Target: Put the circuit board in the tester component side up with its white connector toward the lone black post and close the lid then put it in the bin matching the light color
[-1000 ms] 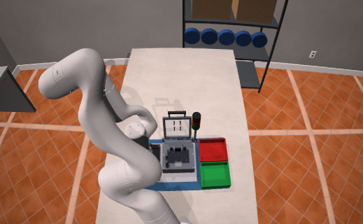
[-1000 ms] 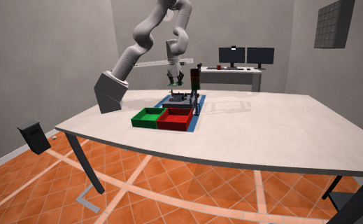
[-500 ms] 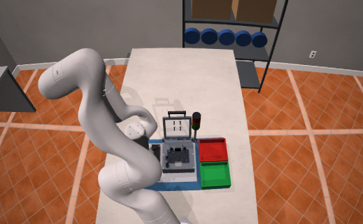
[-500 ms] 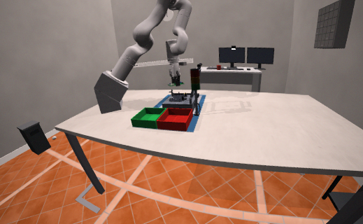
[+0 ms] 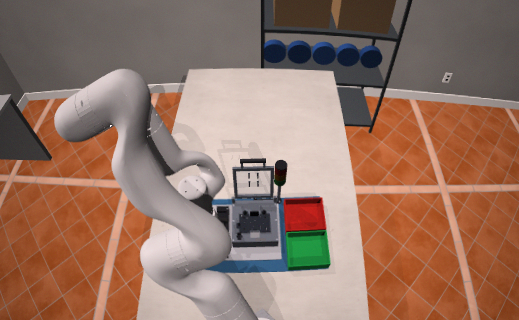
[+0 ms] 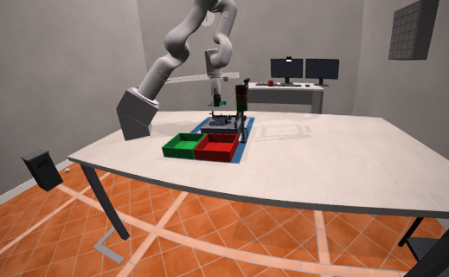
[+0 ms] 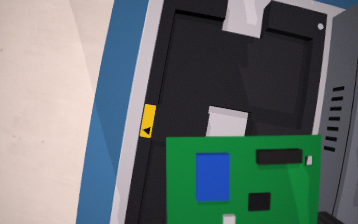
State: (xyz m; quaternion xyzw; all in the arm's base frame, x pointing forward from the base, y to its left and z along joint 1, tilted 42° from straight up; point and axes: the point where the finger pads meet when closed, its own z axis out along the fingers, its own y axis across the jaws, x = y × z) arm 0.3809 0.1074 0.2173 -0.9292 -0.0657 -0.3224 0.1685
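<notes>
Right now my hand is right at the green circuit board. The rest, counted from my hand: red bin 36 cm to the right, 15 cm ahead, 11 cm below; then tester lid 20 cm ahead, 15 cm to the right, 6 cm above; then green bin 37 cm to the right, 11 cm below.
</notes>
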